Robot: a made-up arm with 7 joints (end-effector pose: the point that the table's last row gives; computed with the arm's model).
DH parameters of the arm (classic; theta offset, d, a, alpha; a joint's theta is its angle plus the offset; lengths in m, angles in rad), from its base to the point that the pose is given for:
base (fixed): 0 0 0 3.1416
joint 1: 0 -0.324 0 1.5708
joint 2: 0 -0.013 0 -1.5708
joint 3: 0 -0.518 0 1.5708
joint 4: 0 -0.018 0 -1.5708
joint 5: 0 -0.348 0 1.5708
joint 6: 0 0 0 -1.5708
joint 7: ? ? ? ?
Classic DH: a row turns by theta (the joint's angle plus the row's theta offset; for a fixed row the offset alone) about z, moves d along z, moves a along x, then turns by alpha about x.
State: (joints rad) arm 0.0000 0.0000 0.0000 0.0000 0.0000 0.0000 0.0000
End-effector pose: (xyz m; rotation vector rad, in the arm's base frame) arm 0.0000 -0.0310 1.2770 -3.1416 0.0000 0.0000
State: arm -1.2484 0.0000 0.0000 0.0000 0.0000 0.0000 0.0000
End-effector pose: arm 0.0294 -0.0098 1.2770 -2.5492 -1.8361 0.0000
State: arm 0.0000 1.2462 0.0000 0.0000 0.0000 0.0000 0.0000
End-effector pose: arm 0.9032 -0.0310 0.6279 -2.5512 0.0000 1.8333
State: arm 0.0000 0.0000 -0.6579 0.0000 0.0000 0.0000 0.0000
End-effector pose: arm 0.0110 -0.0273 1.2770 -2.9731 -1.0149 0.0000
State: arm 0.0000 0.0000 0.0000 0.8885 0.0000 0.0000 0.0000
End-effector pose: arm 0.3376 -0.0310 1.1163 -2.8366 0.0000 1.3502
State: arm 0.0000 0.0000 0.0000 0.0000 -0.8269 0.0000 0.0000
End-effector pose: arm 0.0000 -0.0310 1.2770 -2.8769 -1.2622 0.0000
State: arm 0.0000 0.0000 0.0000 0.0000 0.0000 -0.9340 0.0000
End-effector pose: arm -0.0699 -0.0310 1.2417 -2.8052 0.0000 -1.4144
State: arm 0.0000 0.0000 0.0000 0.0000 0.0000 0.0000 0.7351
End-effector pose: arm 0.0000 -0.0310 1.2770 -2.9318 1.1289 0.0000
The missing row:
joint 7: 0 -0.087 0 0
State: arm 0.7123 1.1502 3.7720 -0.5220 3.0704 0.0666 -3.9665
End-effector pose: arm 0.5908 -0.6804 0.5147 -0.5608 -1.4991 -1.0879
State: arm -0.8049 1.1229 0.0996 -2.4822 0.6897 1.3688 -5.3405
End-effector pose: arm 0.1252 0.0473 0.6946 -2.6562 0.4363 0.6110
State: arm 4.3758 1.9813 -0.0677 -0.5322 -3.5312 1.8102 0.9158
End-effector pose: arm -0.1862 0.7706 0.2310 1.2078 -2.4097 -0.5933
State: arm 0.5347 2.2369 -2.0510 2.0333 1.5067 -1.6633 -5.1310
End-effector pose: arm 0.4747 -0.0168 0.2537 -2.2354 -0.1970 0.2740
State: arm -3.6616 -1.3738 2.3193 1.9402 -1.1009 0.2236 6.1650
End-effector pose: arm 0.1953 0.4643 0.1254 1.2538 -0.5573 2.4144
